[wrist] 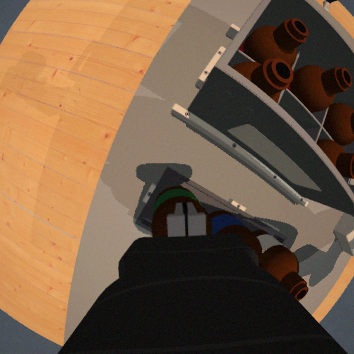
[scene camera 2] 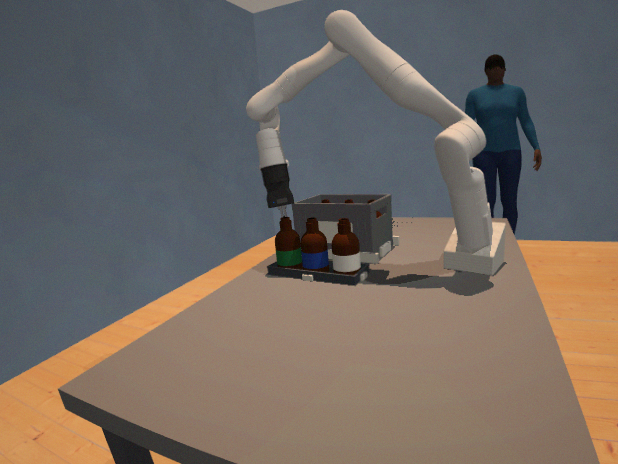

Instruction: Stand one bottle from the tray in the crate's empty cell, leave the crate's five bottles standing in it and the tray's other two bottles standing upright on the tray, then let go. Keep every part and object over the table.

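Frame: origin at the arm's base, x ahead, y right, z down, level; millimetres.
Where they show: gripper, between the fingertips: (wrist: 184, 213) (scene camera 2: 286, 227); arm's base, origin of its link: (scene camera 2: 474, 237).
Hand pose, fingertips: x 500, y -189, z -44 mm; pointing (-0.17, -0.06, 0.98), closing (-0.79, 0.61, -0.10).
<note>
Things, the pixels of their top centre, and the offset from my fingertips. Level surfaces: height alone.
- green-labelled bottle, centre of its top: (wrist: 190, 260) (scene camera 2: 284, 217) dx -19, dy -25, dz -36 mm
- dark tray, centre of its top: (wrist: 223, 234) (scene camera 2: 316, 265) dx -110, dy -17, dz +99 mm
- blue-labelled bottle, centre of its top: (wrist: 257, 284) (scene camera 2: 311, 218) dx -106, dy -18, dz -36 mm
- white-labelled bottle, centre of its top: (wrist: 301, 294) (scene camera 2: 343, 219) dx -201, dy -8, dz -36 mm
- grey crate, centre of its top: (wrist: 348, 96) (scene camera 2: 342, 198) dx -74, dy +210, dz -51 mm
- table, height of its surface: dz +125 mm
My gripper (scene camera 2: 283, 212) (wrist: 184, 213) is shut with its fingers together and nothing between them, right at the top of the green-labelled bottle (scene camera 2: 288, 244) (wrist: 175, 194). That bottle stands upright on the dark tray (scene camera 2: 325, 276) (wrist: 170, 177). The blue-labelled bottle (scene camera 2: 314, 244) (wrist: 226, 222) and the white-labelled bottle (scene camera 2: 345, 246) (wrist: 281, 262) stand upright beside it. The grey crate (scene camera 2: 381, 231) (wrist: 270, 91) stands behind the tray. Several brown bottles stand in its cells, partly cut off in the wrist view. A gap shows between two bottles of its near row.
The crate's high near wall rises close behind the tray. Pale brackets (wrist: 234, 145) run along the crate's foot. The robot's base (scene camera 2: 472, 261) is on the table (scene camera 2: 350, 360) to the right. The table's left edge is near the tray. A person (scene camera 2: 498, 117) stands beyond the table.
</note>
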